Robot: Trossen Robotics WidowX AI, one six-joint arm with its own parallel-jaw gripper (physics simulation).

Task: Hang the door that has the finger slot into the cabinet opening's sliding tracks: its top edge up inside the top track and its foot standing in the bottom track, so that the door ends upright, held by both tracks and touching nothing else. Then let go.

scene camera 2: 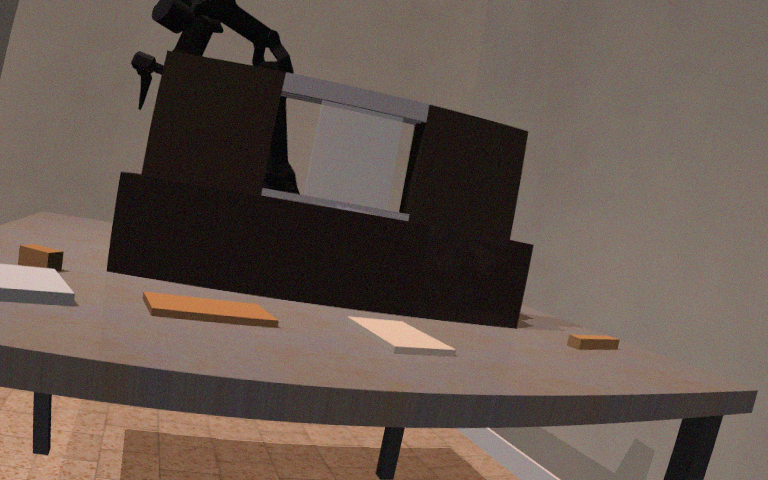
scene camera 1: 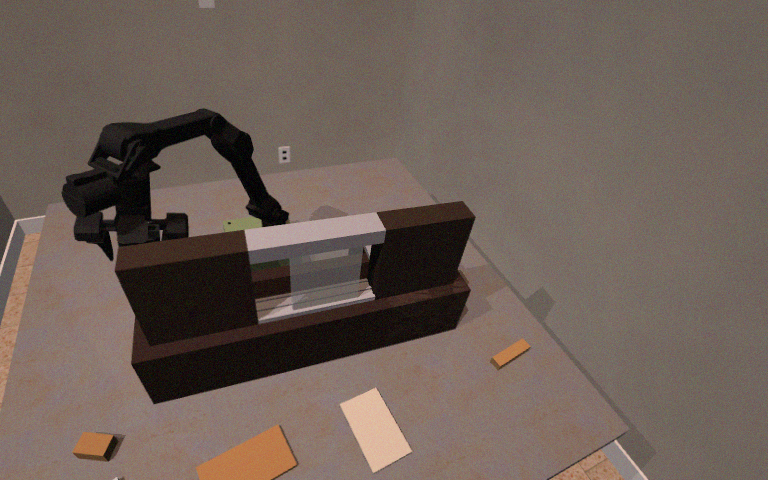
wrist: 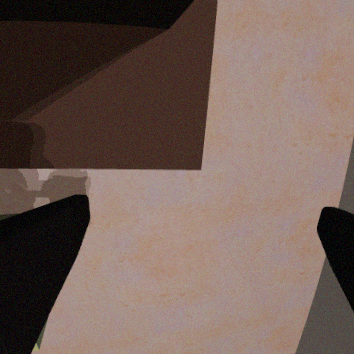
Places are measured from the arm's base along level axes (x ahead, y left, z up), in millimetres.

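Where they show: gripper, fingertip midpoint: (wrist: 205, 213).
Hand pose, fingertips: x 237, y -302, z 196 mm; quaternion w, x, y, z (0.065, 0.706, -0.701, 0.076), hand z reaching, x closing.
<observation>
Things, the pixels of their centre, and the offset from my fingertips. "spot": a spot on its surface instead.
- pale top track, body centre: (scene camera 2: 353, 99) (scene camera 1: 317, 236) 86 mm up, 114 mm ahead, 343 mm left
- bottom track, surface spot: (scene camera 2: 283, 195) (scene camera 1: 276, 318) spot: 106 mm down, 143 mm ahead, 248 mm left
- cream slab, body centre: (scene camera 2: 398, 335) (scene camera 1: 374, 428) 271 mm down, 369 mm ahead, 409 mm left
- orange slab, body centre: (scene camera 2: 208, 309) (scene camera 1: 247, 466) 271 mm down, 361 mm ahead, 138 mm left
- orange block, body centre: (scene camera 2: 40, 258) (scene camera 1: 95, 446) 261 mm down, 237 mm ahead, 134 mm right
- small orange bar, body centre: (scene camera 2: 594, 342) (scene camera 1: 510, 353) 266 mm down, 306 mm ahead, 822 mm left
- white slab, body centre: (scene camera 2: 4, 281) 268 mm down, 408 mm ahead, 137 mm right
The dark cabinet (scene camera 1: 294, 339) (scene camera 2: 311, 254) (wrist: 140, 110) has a pale top track (scene camera 1: 317, 233) (scene camera 2: 353, 95) and bottom track (scene camera 1: 272, 313) (scene camera 2: 283, 195). A pale, see-through panel (scene camera 1: 325, 280) (scene camera 2: 353, 155) stands upright in the opening. A paler stripe shows on or through it; I cannot tell if it is a finger slot. A green thing (scene camera 1: 242, 224) with a small dark spot is partly hidden behind the cabinet. My gripper (wrist: 205, 213) is open and empty, pointing down behind the cabinet's left end. One finger (scene camera 1: 106, 247) (scene camera 2: 144, 87) shows past that end; the other is hidden in both scene views.
In front of the cabinet lie a cream slab (scene camera 1: 375, 430) (scene camera 2: 402, 335), an orange slab (scene camera 1: 249, 457) (scene camera 2: 209, 308), an orange block (scene camera 1: 95, 446) (scene camera 2: 38, 256), a small orange bar (scene camera 1: 510, 353) (scene camera 2: 592, 342) and a white slab (scene camera 2: 33, 283). The arm arches behind the cabinet.
</observation>
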